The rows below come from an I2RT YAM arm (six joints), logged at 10 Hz.
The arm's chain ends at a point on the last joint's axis. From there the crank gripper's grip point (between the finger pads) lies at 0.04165 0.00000 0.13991 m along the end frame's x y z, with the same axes.
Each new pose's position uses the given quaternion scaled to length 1; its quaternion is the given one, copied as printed.
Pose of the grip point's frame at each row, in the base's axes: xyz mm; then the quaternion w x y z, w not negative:
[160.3 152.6 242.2 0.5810 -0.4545 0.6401 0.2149]
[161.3 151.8 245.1 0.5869 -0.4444 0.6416 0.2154]
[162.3 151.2 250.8 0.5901 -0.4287 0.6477 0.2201]
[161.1 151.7 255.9 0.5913 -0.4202 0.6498 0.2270]
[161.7 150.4 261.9 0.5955 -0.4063 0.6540 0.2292]
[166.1 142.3 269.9 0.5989 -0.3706 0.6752 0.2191]
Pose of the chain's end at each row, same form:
[79.9 54.1 313.8 0.5810 -0.4545 0.6401 0.2149]
[79.2 53.4 315.0 0.5869 -0.4444 0.6416 0.2154]
[79.1 52.8 319.4 0.5901 -0.4287 0.6477 0.2201]
[78.1 52.5 323.5 0.5913 -0.4202 0.6498 0.2270]
[77.1 51.5 328.1 0.5955 -0.4063 0.6540 0.2292]
[76.0 48.7 336.5 0.5989 -0.3706 0.6752 0.2191]

